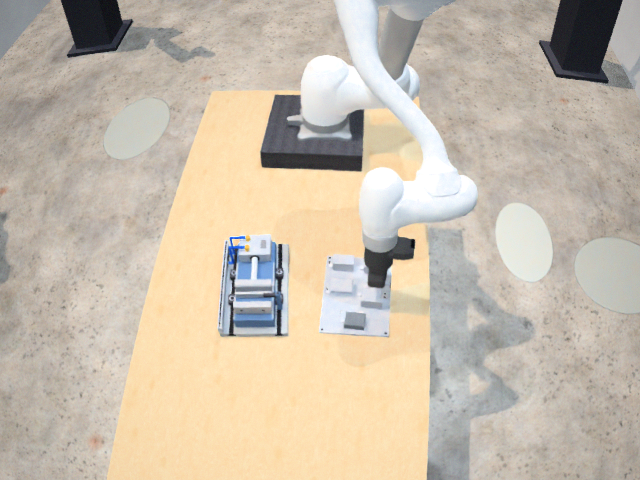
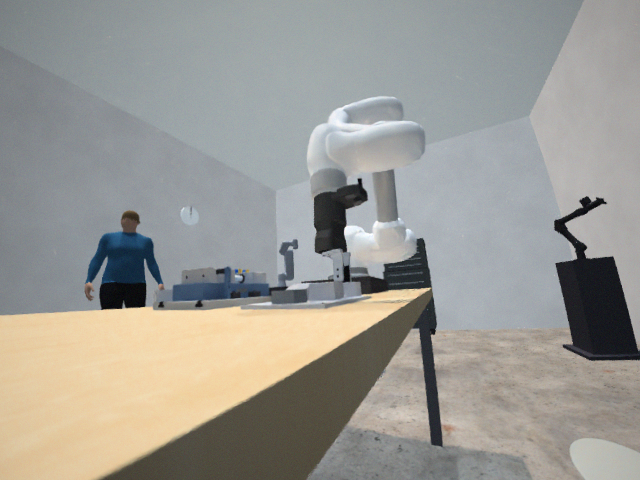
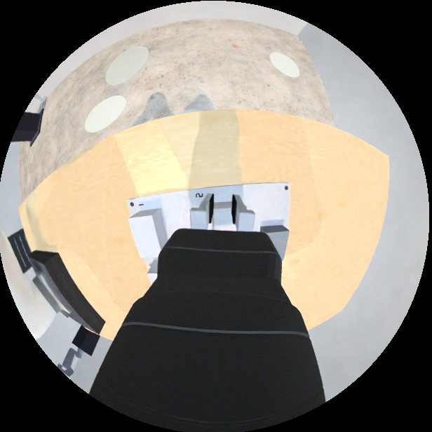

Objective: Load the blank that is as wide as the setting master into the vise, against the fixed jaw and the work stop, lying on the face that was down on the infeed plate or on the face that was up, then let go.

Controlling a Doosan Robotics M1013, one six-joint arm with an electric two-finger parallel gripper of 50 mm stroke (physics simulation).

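Pixels of known places: gripper, fingertip midpoint: (image 1: 385,293) (image 2: 342,281); arm's base at its link origin: (image 1: 325,124) (image 2: 352,280).
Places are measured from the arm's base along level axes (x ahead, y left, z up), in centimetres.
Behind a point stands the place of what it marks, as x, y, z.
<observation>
My gripper (image 1: 374,289) {66.6, 18.0, -2.3} (image 2: 338,276) {66.6, 18.0, -2.3} (image 3: 222,202) is shut on a light grey blank (image 1: 371,299) {68.4, 14.0, -2.3} (image 3: 223,213), beside the plate's 2 mark. The blank is at its place on the infeed plate (image 1: 330,310) {69.8, 2.8, -5.9} (image 3: 270,197); its underside is hidden. Other light blanks (image 1: 342,262) {56.1, 6.0, -2.3} (image 3: 143,232) are on the plate. A darker grey block (image 1: 355,320) {74.4, 9.6, -3.3} (image 2: 289,296) {76.1, 11.0, -4.5} (image 3: 275,236) lies near the plate's front; I cannot tell if it is the setting master. The blue vise (image 1: 264,269) {59.9, -15.7, -0.7} (image 2: 199,291) {76.1, -13.4, -2.6} stands left of the plate, its jaws apart, with a dark rod on a blue bracket beside them.
The black robot base (image 1: 310,159) {15.4, -4.6, -1.9} stands on the wooden table (image 1: 273,403) {98.2, -11.5, -6.7} behind the plate and vise. A grey valve box (image 1: 254,249) {55.6, -18.6, 2.9} with blue hoses sits at the vise's back end. The table's right edge runs close to the plate. A person (image 2: 129,258) stands beyond the table.
</observation>
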